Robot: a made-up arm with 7 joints. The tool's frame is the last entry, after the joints. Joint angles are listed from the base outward.
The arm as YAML. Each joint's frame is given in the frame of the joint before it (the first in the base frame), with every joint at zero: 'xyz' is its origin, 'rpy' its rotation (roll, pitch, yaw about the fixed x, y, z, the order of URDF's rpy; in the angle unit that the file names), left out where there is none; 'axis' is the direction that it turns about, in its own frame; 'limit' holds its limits. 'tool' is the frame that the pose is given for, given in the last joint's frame.
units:
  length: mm
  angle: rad
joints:
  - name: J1
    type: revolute
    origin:
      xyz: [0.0, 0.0, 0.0]
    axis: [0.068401, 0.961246, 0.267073]
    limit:
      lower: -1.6
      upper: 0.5
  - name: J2
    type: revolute
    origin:
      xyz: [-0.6, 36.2, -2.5]
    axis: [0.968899, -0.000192, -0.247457]
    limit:
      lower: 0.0
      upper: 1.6
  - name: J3
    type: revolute
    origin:
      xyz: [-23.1, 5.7, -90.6]
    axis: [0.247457, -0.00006, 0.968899]
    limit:
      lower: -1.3
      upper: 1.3
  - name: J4
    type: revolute
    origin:
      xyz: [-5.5, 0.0, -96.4]
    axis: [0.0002, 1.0, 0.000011]
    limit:
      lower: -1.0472
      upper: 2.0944
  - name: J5
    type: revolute
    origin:
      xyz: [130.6, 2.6, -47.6]
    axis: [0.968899, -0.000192, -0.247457]
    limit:
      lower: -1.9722
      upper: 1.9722
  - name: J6
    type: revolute
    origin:
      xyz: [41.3, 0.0, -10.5]
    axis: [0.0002, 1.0, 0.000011]
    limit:
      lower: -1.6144
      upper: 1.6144
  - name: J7
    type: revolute
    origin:
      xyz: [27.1, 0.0, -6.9]
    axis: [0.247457, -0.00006, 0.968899]
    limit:
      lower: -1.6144
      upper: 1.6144
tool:
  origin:
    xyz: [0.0, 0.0, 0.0]
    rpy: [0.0, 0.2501, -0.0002]
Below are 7 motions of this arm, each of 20 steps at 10 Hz.
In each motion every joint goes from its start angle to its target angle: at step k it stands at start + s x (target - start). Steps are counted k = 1, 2, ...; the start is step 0. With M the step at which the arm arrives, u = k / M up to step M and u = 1 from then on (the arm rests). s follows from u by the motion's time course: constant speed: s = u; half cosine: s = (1 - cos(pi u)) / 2; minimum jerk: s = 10 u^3 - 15 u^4 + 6 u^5.
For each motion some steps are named. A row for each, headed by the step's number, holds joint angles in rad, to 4 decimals.
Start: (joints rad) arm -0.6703 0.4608 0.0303 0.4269 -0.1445 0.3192 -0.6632
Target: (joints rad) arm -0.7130 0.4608 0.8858 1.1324 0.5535 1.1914 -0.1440
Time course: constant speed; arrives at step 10
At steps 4, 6, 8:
4: -0.6874 0.4608 0.3725 0.7091 0.1347 0.6681 -0.4555
6: -0.6959 0.4608 0.5436 0.8502 0.2743 0.8425 -0.3517
8: -0.7045 0.4608 0.7147 0.9913 0.4139 1.0170 -0.2478

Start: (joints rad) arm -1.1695 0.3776 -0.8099 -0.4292 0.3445 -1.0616 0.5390
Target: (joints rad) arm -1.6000 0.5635 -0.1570 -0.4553 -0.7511 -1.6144 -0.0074
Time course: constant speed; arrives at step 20
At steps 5, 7, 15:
5: -1.2771 0.4241 -0.6467 -0.4357 0.0706 -1.1998 0.4024
7: -1.3202 0.4427 -0.5814 -0.4383 -0.0390 -1.2551 0.3478
15: -1.4924 0.5170 -0.3202 -0.4488 -0.4772 -1.4762 0.1292

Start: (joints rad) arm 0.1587 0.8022 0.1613 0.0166 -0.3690 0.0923 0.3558
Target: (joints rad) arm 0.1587 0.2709 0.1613 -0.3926 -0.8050 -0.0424 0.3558
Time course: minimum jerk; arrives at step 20
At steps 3, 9, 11, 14, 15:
3: 0.1587 0.7881 0.1613 0.0057 -0.3806 0.0887 0.3558
9: 0.1587 0.5860 0.1613 -0.1499 -0.5464 0.0375 0.3558
11: 0.1587 0.4871 0.1613 -0.2261 -0.6276 0.0124 0.3558
14: 0.1587 0.3575 0.1613 -0.3259 -0.7339 -0.0204 0.3558
15: 0.1587 0.3259 0.1613 -0.3502 -0.7599 -0.0285 0.3558

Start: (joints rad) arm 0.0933 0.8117 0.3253 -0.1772 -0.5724 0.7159 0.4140
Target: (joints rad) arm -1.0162 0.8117 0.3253 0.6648 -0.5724 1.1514 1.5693
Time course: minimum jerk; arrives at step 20
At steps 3, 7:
3: 0.0638 0.8117 0.3253 -0.1548 -0.5724 0.7275 0.4447
7: -0.1676 0.8117 0.3253 0.0208 -0.5724 0.8183 0.6857

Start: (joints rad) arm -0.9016 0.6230 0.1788 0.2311 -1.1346 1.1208 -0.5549
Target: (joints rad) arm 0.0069 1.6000 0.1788 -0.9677 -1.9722 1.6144 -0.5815
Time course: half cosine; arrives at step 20
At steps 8, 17, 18, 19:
8: -0.5877 0.9605 0.1788 -0.1831 -1.4240 1.2913 -0.5641
17: -0.0426 1.5468 0.1788 -0.9024 -1.9266 1.5875 -0.5801
18: -0.0153 1.5761 0.1788 -0.9384 -1.9517 1.6023 -0.5808
19: 0.0013 1.5940 0.1788 -0.9603 -1.9670 1.6114 -0.5813

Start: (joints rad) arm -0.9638 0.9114 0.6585 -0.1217 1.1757 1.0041 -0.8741
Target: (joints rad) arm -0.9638 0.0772 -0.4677 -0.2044 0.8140 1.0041 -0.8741
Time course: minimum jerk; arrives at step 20
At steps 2, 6, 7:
2: -0.9638 0.9043 0.6489 -0.1224 1.1726 1.0041 -0.8741
6: -0.9638 0.7754 0.4748 -0.1352 1.1167 1.0041 -0.8741
7: -0.9638 0.7152 0.3937 -0.1411 1.0906 1.0041 -0.8741

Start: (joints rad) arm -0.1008 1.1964 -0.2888 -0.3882 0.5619 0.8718 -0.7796
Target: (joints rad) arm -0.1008 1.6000 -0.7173 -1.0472 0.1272 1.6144 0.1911
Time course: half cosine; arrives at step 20
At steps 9, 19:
9: -0.1008 1.3666 -0.4695 -0.6662 0.3786 1.1850 -0.3702
19: -0.1008 1.5975 -0.7147 -1.0431 0.1299 1.6098 0.1851

